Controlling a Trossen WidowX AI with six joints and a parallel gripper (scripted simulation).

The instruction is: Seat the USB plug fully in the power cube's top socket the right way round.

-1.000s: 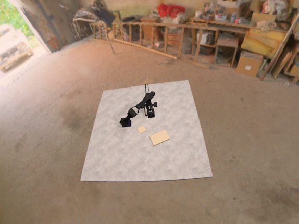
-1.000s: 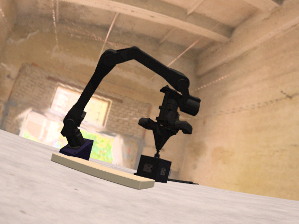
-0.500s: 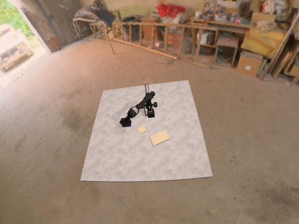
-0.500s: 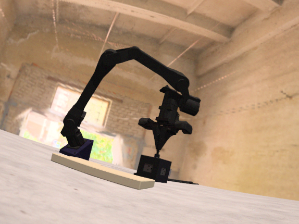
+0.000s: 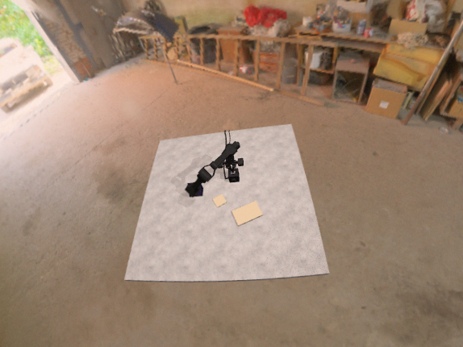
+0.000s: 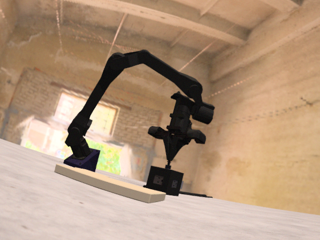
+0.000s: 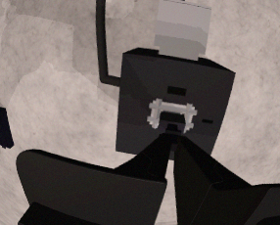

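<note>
Right now my gripper tip is 2 cm above the usb plug. Round my gripper tip: tan board (5 cm ahead, 32 cm to the right, 10 cm below); small tan tile (13 cm behind, 18 cm to the right, 10 cm below).
</note>
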